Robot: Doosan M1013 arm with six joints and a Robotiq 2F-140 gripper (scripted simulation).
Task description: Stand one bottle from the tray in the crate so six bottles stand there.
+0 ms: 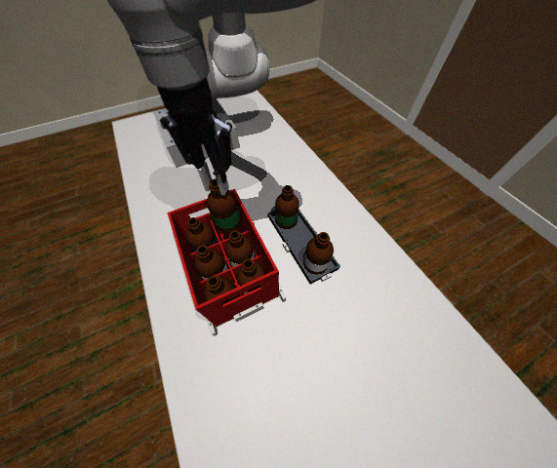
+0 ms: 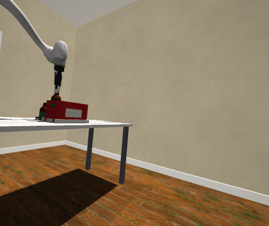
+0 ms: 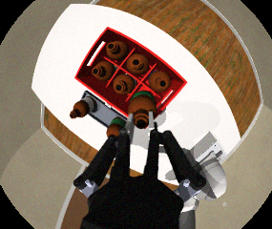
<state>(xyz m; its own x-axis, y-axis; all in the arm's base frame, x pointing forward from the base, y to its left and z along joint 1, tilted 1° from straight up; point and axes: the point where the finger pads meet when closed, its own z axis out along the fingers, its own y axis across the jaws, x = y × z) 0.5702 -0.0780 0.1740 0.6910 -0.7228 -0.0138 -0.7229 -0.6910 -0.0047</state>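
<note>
Right now the bottle is 9 cm below my hand. The rest, counted from my hand: red crate 9 cm ahead, 5 cm to the right, 19 cm below; dark tray 10 cm ahead, 19 cm to the left, 26 cm below.
</note>
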